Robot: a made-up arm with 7 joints. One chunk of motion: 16 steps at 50 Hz.
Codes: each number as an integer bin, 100 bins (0 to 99) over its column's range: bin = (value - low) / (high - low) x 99, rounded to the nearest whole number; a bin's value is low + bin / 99 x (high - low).
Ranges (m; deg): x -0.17..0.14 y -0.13..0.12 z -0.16..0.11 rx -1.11..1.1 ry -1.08..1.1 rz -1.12..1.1
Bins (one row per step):
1: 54 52 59 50 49 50
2: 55 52 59 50 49 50
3: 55 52 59 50 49 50
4: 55 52 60 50 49 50
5: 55 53 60 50 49 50
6: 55 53 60 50 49 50
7: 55 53 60 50 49 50
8: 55 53 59 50 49 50
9: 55 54 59 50 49 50
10: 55 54 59 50 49 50
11: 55 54 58 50 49 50
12: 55 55 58 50 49 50
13: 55 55 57 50 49 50
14: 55 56 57 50 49 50
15: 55 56 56 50 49 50
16: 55 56 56 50 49 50
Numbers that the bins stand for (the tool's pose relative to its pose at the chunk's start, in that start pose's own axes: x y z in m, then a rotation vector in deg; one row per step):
1: -0.0009 0.0013 0.0009 0.01 0.00 0.00
2: 0.0022 0.0013 0.0009 0.01 0.00 0.00
3: 0.0022 0.0013 0.0009 0.01 0.00 0.00
4: 0.0022 0.0013 0.0036 0.01 0.00 0.00
5: 0.0022 0.0038 0.0036 0.01 0.00 0.00
6: 0.0022 0.0038 0.0036 0.01 0.00 0.00
7: 0.0022 0.0038 0.0036 0.01 0.00 0.00
8: 0.0022 0.0038 0.0009 0.01 0.00 0.00
9: 0.0022 0.0064 0.0009 0.01 0.00 0.00
10: 0.0022 0.0064 0.0009 0.01 0.00 0.00
11: 0.0022 0.0064 -0.0018 0.01 0.00 0.00
12: 0.0022 0.0089 -0.0018 0.01 0.00 0.00
13: 0.0022 0.0089 -0.0045 0.01 0.00 0.00
14: 0.0022 0.0114 -0.0045 0.01 0.00 0.00
15: 0.0022 0.0114 -0.0073 0.01 0.00 0.00
16: 0.0022 0.0114 -0.0073 0.01 0.00 0.00

